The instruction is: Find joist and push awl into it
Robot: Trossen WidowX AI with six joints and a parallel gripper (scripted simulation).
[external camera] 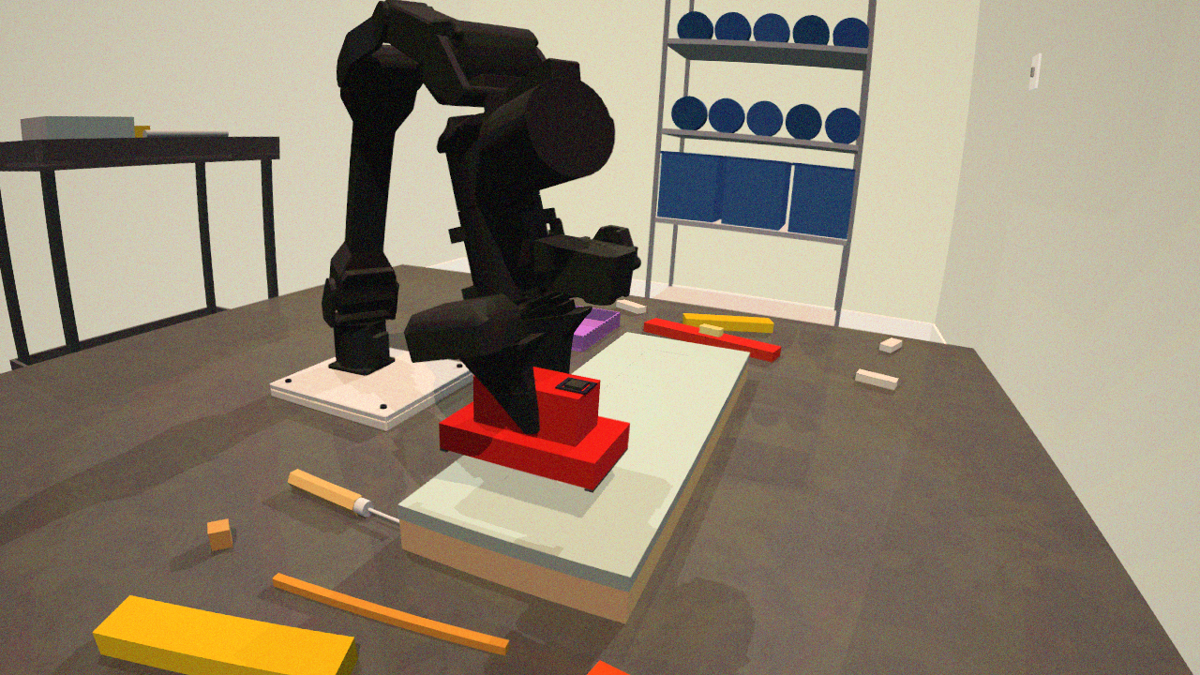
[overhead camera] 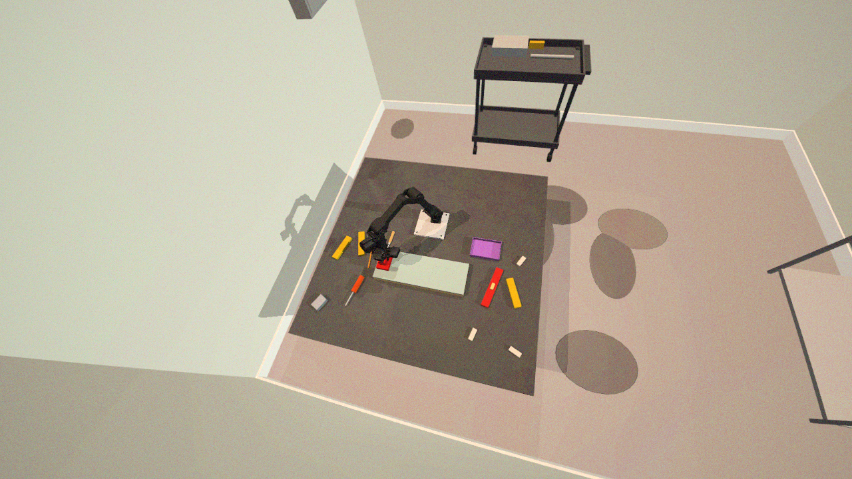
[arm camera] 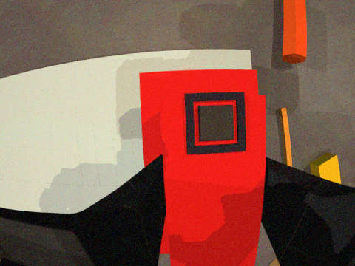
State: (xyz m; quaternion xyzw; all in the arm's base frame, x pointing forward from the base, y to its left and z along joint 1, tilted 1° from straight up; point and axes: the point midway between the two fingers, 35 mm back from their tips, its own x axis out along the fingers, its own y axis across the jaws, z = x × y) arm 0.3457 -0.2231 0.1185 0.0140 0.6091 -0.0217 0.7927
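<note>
Now: the purple tray 54 cm to the left of my gripper tip, 19 cm behind it and 9 cm below it. Also, from my gripper tip: red stud finder: 2 cm above, 1 cm ahead; then thin orange stick: 13 cm to the right, 10 cm below, 6 cm behind; then square indicator light: 3 cm above, 2 cm ahead.
</note>
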